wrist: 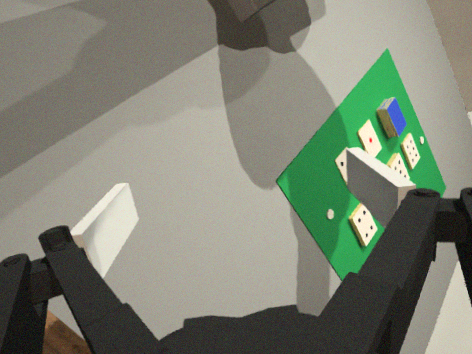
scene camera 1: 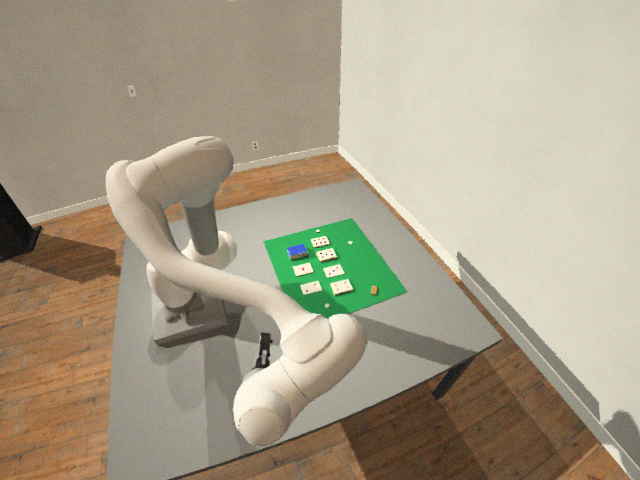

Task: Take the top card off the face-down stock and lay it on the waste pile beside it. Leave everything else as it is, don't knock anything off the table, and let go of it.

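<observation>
The face-down stock is a thick stack with a blue top, standing on the green mat. Beside it lie a face-up card with a red dot and a face-up card with several black pips. I cannot tell for sure which of these is the waste pile. My gripper is wide open and empty, high over the grey table on the near side of the mat, well away from the stock. In the scene view the arm hides part of it.
More face-up cards lie in rows on the mat, such as a four-pip card and a two-pip card. Small white pieces and an orange block are near the mat's edges. The grey table surrounds the mat.
</observation>
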